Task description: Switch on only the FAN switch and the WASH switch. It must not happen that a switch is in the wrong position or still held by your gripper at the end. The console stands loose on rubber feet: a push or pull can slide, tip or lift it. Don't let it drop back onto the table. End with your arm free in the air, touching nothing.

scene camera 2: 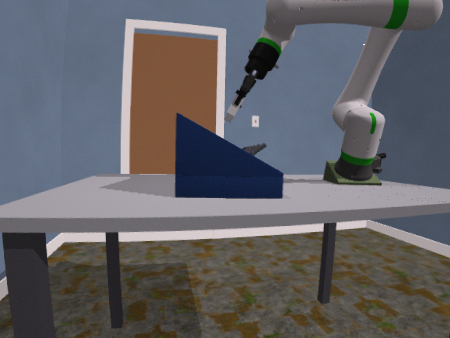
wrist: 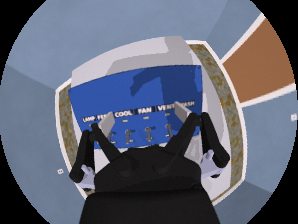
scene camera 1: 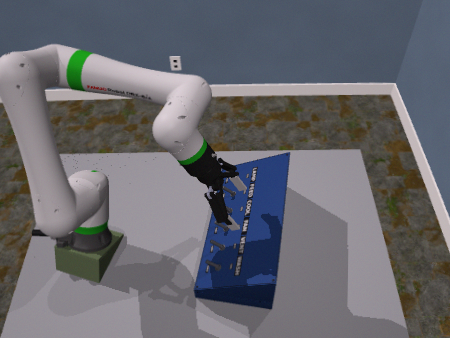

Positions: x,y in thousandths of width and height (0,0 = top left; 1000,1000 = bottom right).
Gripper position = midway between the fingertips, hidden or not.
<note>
In view: my gripper (scene camera 1: 532,617) and a console (scene camera 1: 552,768).
The console shows as well in scene camera 2 (scene camera 2: 459,493) and in the wrist view (wrist: 478,449). My gripper shows as well in scene camera 2 (scene camera 2: 508,348) and in the wrist view (wrist: 482,502).
</note>
